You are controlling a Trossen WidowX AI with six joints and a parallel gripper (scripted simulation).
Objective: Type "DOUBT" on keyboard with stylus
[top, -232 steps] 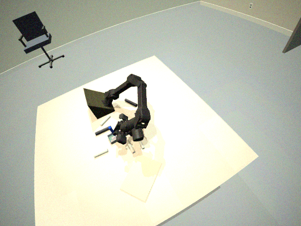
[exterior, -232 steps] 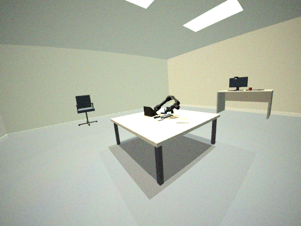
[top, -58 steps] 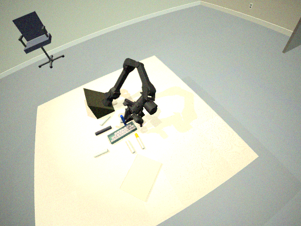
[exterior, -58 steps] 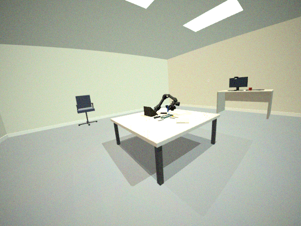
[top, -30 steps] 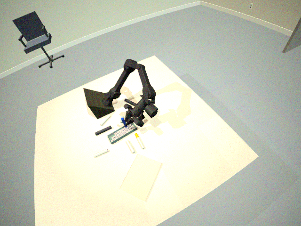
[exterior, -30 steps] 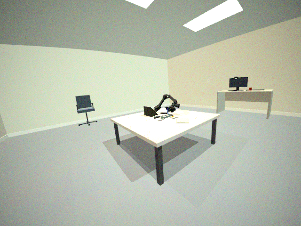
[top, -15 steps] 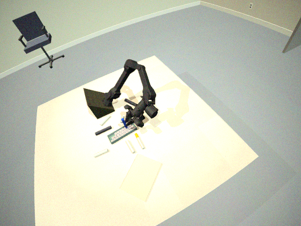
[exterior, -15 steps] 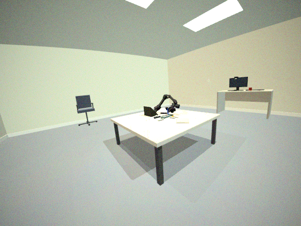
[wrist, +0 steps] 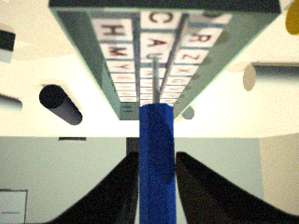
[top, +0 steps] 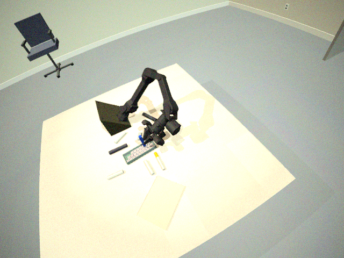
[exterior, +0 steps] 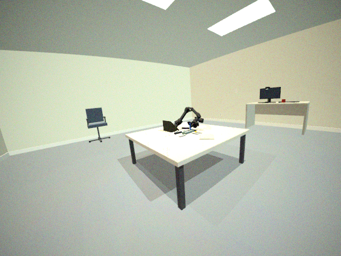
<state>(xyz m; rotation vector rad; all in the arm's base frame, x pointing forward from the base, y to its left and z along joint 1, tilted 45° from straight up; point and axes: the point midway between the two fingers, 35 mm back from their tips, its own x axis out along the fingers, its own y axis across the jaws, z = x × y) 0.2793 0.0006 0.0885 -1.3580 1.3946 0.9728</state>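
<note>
Now: gripper tip 110 mm short of the yellow-capped marker, 30 mm to the right of it and 60 mm above it. The rest, counted from my gripper tip: cream pad: 320 mm ahead, 80 mm to the right, 60 mm below; blue stylus: 10 mm below; grey stylus tip: 50 mm below.
</note>
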